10 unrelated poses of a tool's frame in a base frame.
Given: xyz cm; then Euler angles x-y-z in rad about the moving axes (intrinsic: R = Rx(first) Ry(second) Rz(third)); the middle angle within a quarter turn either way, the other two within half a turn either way.
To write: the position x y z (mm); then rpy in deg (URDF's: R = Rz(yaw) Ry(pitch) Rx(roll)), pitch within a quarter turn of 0, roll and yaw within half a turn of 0. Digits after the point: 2 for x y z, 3 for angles.
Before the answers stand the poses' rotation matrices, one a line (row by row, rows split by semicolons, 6 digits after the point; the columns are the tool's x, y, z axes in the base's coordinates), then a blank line. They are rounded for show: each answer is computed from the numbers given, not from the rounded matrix.
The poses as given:
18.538, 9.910, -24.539, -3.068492, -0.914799, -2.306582
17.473, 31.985, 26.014, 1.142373, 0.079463, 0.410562
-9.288, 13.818, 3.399, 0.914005, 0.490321, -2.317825
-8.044, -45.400, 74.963, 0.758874, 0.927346, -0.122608
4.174, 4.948, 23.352, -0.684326, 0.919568, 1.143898
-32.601, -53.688, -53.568, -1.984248, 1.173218, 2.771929
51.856, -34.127, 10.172, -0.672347, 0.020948, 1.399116
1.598, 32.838, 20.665, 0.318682, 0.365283, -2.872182
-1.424, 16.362, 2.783, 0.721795, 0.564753, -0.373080
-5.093, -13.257, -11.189, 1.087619, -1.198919, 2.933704
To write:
-0.409380 0.452158 -0.792440; 0.700479 0.712281 0.044548; 0.584583 -0.536851 -0.608321
0.914003 -0.397865 0.079379; 0.232016 0.352094 -0.906752; 0.332816 0.847191 0.414126
-0.599409 0.647266 0.470909; -0.701386 -0.141235 -0.698649; -0.385703 -0.749065 0.538642
0.595456 0.073376 0.800030; 0.457629 0.787491 -0.412835; -0.660309 0.611942 0.435337
0.250982 -0.551763 0.795340; 0.497133 0.778477 0.383187; -0.830582 0.299216 0.469683
-0.361032 -0.139891 0.922001; 0.642118 0.679684 0.354562; -0.676270 0.720042 -0.155561
0.170801 -0.985083 0.020946; 0.768632 0.146512 0.622687; -0.616467 -0.090255 0.782190
-0.900331 0.248603 0.357214; -0.360645 -0.885604 -0.292644; 0.243598 -0.392303 0.886994
0.786612 0.307888 0.535207; 0.055712 0.827878 -0.558135; -0.614929 0.468853 0.634065
-0.355541 -0.074997 -0.931647; 0.903122 -0.284317 -0.321768; -0.240752 -0.955792 0.168818

185.38, 99.10, -245.39, -138.571, -35.774, 120.303
174.73, 319.85, 260.14, 63.950, -19.440, 14.243
-92.88, 138.18, 33.99, -54.281, 22.687, -130.517
-80.44, -454.00, 749.63, 54.572, 41.323, 37.544
41.74, 49.48, 233.52, 32.500, 56.159, 63.213
-326.01, -536.88, -535.68, 102.191, 42.553, 119.347
518.56, -341.27, 101.72, -6.582, 38.059, 77.472
15.98, 328.38, 206.65, -23.859, -14.099, -158.170
-14.24, 163.62, 27.83, 36.481, 37.947, 4.051
-50.93, -132.57, -111.89, -79.983, 13.931, 111.489

